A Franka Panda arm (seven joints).
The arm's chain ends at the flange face. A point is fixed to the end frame.
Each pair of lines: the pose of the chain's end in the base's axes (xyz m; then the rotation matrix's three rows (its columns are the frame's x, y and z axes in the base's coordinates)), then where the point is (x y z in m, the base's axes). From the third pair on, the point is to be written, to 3 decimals.
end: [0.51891 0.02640 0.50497], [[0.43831 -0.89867 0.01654], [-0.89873 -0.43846 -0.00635], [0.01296 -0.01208 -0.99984]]
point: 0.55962 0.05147 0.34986
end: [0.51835 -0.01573 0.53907], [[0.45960 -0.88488 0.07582], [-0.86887 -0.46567 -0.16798], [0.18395 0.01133 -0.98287]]
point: 0.56751 -0.01477 0.38439
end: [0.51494 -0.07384 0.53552], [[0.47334 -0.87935 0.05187], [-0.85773 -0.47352 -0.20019], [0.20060 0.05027 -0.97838]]
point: 0.560 -0.078 0.380
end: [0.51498 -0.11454 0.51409], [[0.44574 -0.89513 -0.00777], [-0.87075 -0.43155 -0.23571], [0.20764 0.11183 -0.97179]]
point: 0.552 -0.126 0.356
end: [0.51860 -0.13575 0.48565], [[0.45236 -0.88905 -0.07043], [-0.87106 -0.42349 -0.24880], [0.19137 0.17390 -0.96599]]
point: 0.545 -0.149 0.326
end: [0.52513 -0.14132 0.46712], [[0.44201 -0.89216 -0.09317], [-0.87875 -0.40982 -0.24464], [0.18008 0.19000 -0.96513]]
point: 0.548 -0.155 0.307
